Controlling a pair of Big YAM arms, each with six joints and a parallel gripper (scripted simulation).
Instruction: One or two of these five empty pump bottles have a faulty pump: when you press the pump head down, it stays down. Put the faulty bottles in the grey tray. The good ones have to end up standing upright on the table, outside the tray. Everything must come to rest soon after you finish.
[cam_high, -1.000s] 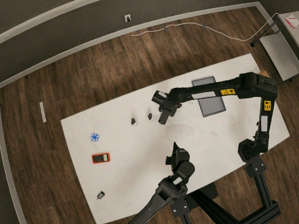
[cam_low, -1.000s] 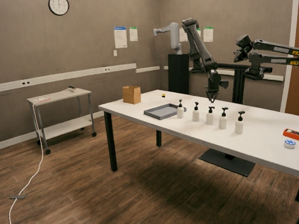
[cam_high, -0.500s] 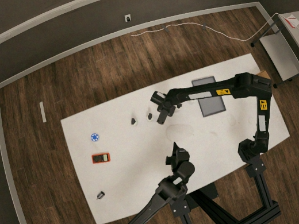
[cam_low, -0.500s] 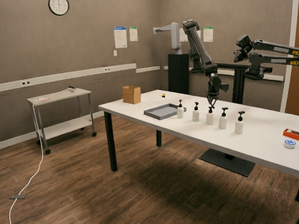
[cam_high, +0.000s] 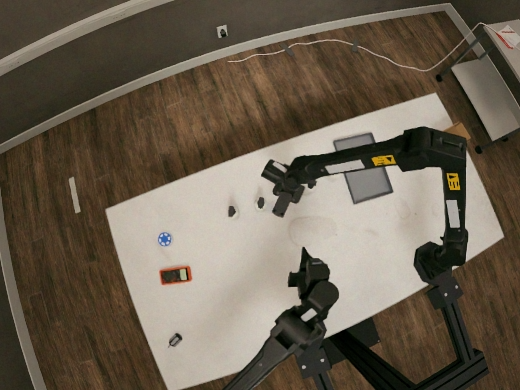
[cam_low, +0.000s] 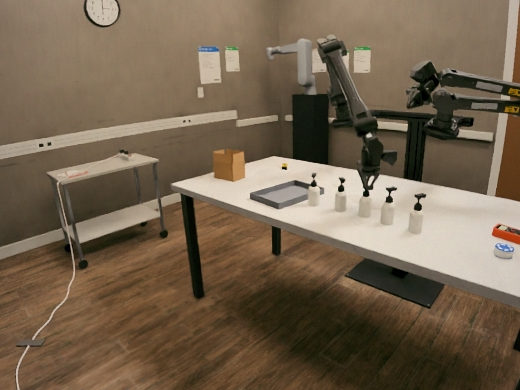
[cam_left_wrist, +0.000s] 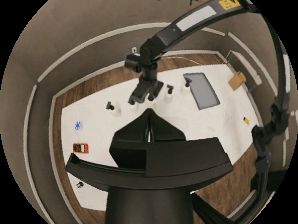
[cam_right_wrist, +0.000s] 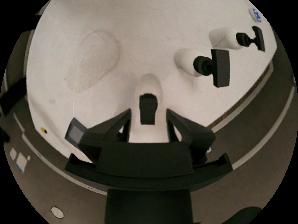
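Now: the grey tray 400 mm to the right of my right hand, 120 mm below it and 10 mm ahead of it. Round my right hand: cardboard box 860 mm to the right, 60 mm below, 40 mm behind; black object 650 mm to the left, 400 mm behind, 110 mm below.
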